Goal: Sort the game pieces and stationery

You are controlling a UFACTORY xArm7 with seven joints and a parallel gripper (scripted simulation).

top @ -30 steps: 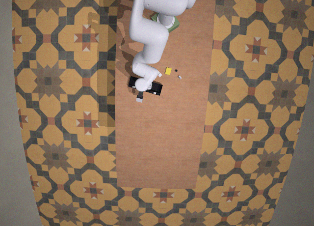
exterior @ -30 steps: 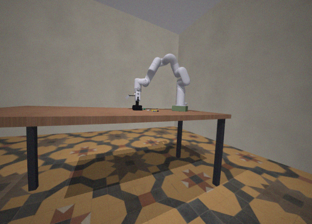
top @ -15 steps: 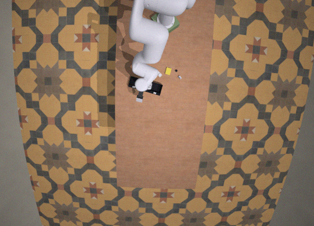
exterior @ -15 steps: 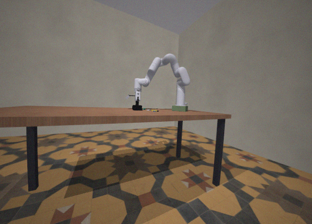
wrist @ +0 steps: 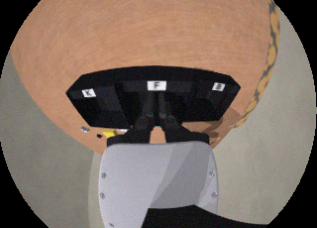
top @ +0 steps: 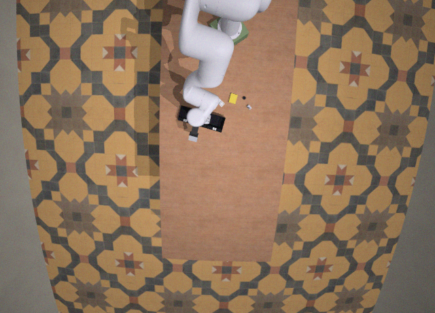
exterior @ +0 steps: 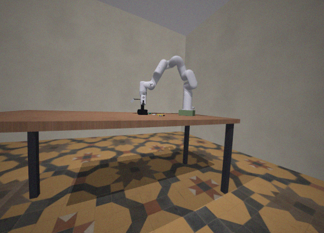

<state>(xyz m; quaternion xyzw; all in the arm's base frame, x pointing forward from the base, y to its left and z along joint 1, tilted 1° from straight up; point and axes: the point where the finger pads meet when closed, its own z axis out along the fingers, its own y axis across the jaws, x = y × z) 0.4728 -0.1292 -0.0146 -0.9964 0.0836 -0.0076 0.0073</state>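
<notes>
Now: the black triple bin 2 cm below my hand. From my hand the other things lie so: yellow block: 12 cm behind, 17 cm to the left, 3 cm below; then white piece: 9 cm behind, 10 cm to the left, 3 cm below; then green piece: 8 cm behind, 2 cm to the left, 3 cm below.
</notes>
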